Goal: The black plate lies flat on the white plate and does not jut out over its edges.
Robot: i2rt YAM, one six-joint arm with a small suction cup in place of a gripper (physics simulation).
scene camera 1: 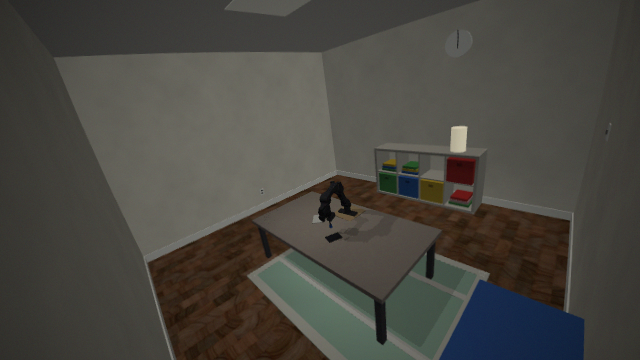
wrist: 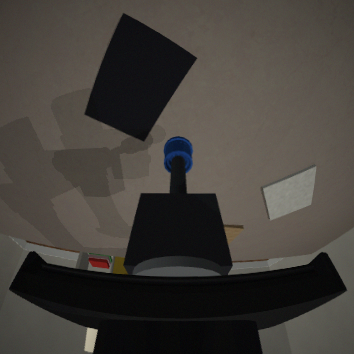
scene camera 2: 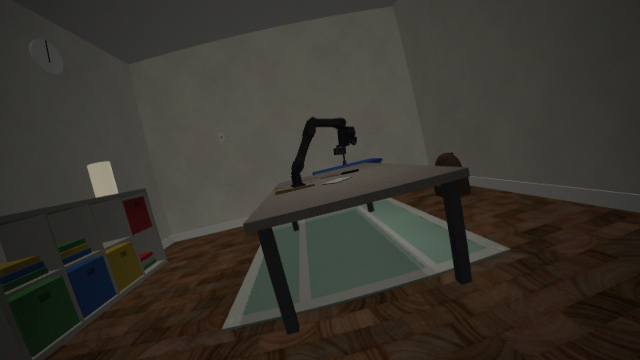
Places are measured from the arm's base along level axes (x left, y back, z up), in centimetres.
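Pixels of known places: end effector, tool point: (scene camera 1: 330, 227) (wrist: 177, 149) (scene camera 2: 344, 164); arm's base, origin of the base link: (scene camera 1: 347, 212) (scene camera 2: 297, 186).
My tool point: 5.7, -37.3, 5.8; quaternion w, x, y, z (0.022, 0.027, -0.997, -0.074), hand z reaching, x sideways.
Ahead of a thing's pixels: the offset from my tool point to its top centre, as dx, dy, dz. Level surfaces: height alone.
The black plate {+5.1, -4.6, -5.9} (scene camera 1: 333, 237) (scene camera 2: 350, 171) (wrist: 140, 77) lies flat on the table, apart from the white plate. The white plate {-27.4, +16.3, -6.3} (scene camera 1: 317, 219) (scene camera 2: 337, 180) (wrist: 291, 193) lies flat on the table nearer the arm's base; in scene camera 1 the arm partly covers it. My gripper, a blue suction cup (scene camera 1: 330, 226) (scene camera 2: 344, 163) (wrist: 178, 150), points down above the table. It touches neither plate and carries nothing. In the wrist view the cup is just beyond the black plate's near corner, with the white plate off to the right.
The arm stands on a wooden board (scene camera 1: 357, 215) (scene camera 2: 280, 191) (wrist: 234, 232) on the grey-brown table {dz -6.8} (scene camera 1: 400, 240) (scene camera 2: 400, 180). The arm's shadow falls across the table. A shelf unit (scene camera 1: 430, 148) with coloured bins and a lamp (scene camera 1: 458, 139) stands away from the table. A blue surface (scene camera 1: 520, 325) is beyond the table.
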